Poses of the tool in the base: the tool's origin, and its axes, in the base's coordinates. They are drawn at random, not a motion.
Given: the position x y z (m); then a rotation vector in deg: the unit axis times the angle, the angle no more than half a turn.
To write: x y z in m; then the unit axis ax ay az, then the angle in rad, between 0 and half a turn. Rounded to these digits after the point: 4 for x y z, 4 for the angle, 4 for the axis.
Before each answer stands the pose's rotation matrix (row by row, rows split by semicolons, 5 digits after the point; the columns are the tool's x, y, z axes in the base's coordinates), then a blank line. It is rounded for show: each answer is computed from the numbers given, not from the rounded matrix.
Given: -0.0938, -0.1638, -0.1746, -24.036, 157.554, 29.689
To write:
-0.90879 -0.33744 0.24541; -0.22498 0.89164 0.39288; -0.35139 0.30183 -0.88624

-0.0938, -0.1638, -0.1746, -0.1483, 0.9718, 0.1831, 2.8295
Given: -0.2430, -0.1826, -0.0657, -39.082, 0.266, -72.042
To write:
0.33543 0.86901 0.36373; -0.87168 0.13986 0.46970; 0.35730 -0.47461 0.80441

-0.2430, -0.1826, -0.0657, -0.4768, 0.0032, -0.8790, 1.4305
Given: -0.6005, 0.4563, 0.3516, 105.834, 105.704, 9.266
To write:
0.06515 0.89783 0.43550; 0.95990 0.06286 -0.27319; -0.27266 0.43584 -0.85773

-0.6005, 0.4563, 0.3516, 0.7062, 0.7053, 0.0618, 2.6157
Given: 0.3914, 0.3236, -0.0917, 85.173, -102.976, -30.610
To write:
-0.06381 -0.65646 -0.75165; -0.96046 0.24494 -0.13238; 0.27102 0.71348 -0.64614

0.3914, 0.3236, -0.0917, 0.6213, -0.7511, -0.2233, 2.3928
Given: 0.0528, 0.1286, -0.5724, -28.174, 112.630, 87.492
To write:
-0.75443 -0.61566 0.22759; 0.06825 0.27128 0.96008; -0.65282 0.73985 -0.16264

0.0528, 0.1286, -0.5724, -0.1938, 0.7748, 0.6018, 2.5373
